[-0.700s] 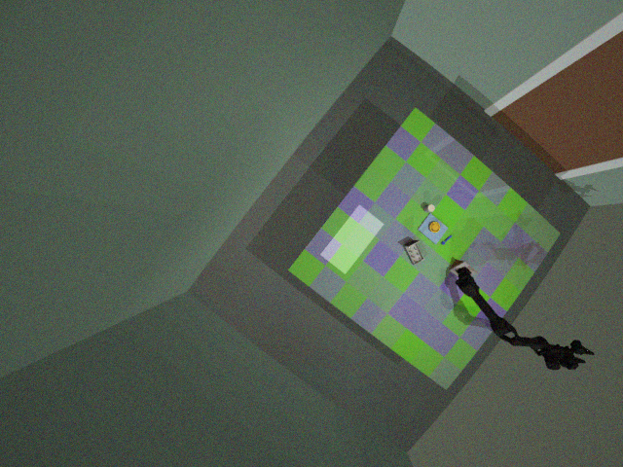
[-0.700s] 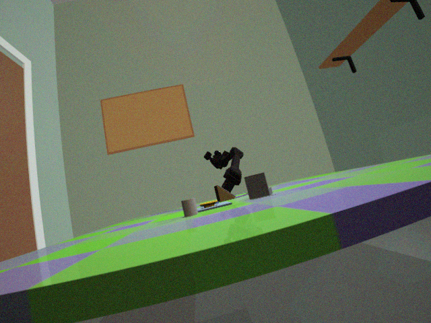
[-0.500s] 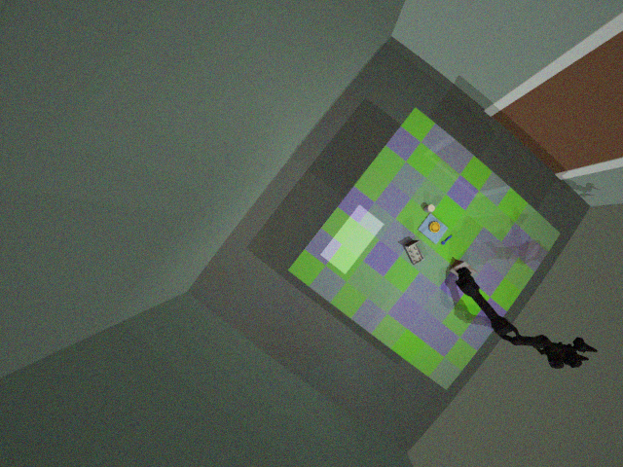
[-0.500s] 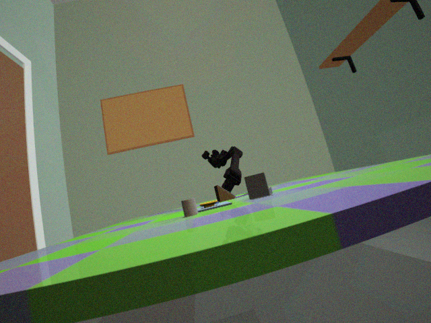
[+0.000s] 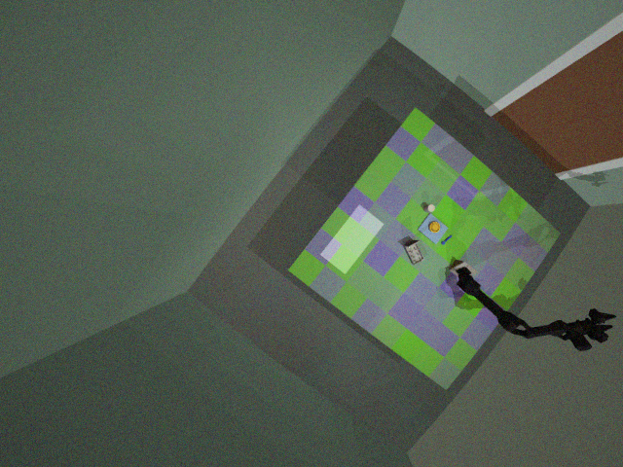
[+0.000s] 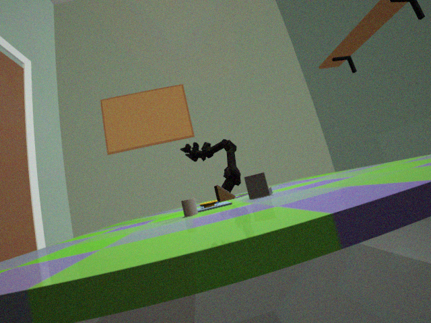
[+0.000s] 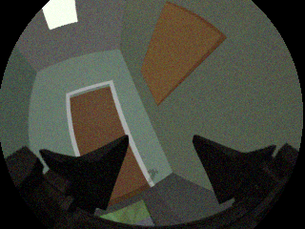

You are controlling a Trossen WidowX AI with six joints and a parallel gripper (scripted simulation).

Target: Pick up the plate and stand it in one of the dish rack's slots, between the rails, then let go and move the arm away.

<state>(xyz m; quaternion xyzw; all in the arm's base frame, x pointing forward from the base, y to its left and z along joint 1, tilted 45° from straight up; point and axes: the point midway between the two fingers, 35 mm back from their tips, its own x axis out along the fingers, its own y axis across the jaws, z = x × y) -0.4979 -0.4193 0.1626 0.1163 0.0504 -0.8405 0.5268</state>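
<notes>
The plate is 85 cm ahead of my gripper tip, 41 cm below it and 12 cm to the left of it. From my gripper tip the other things lie so: dish rack 85 cm ahead, 40 cm below, 32 cm to the left; then blue spoon 74 cm ahead, 42 cm below, 13 cm to the left; then beige cylinder 96 cm ahead, 40 cm below, 6 cm to the left.
</notes>
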